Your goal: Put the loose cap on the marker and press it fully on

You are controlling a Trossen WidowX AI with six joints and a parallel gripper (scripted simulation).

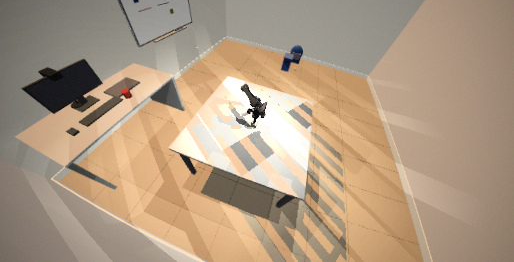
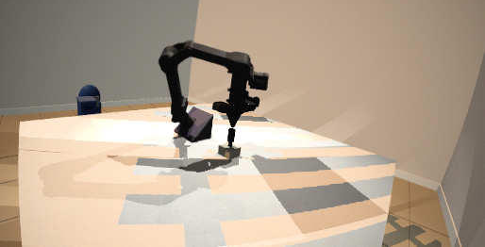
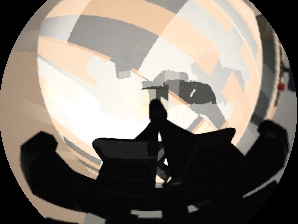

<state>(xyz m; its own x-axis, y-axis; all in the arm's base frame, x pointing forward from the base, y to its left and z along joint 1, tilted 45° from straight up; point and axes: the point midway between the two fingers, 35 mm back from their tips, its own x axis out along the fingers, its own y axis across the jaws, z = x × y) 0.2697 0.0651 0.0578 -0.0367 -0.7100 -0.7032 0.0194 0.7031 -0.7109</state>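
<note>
My gripper tip is now 9 cm above the holder block. The rest, counted from my gripper tip: dark cap 3 cm below.
</note>
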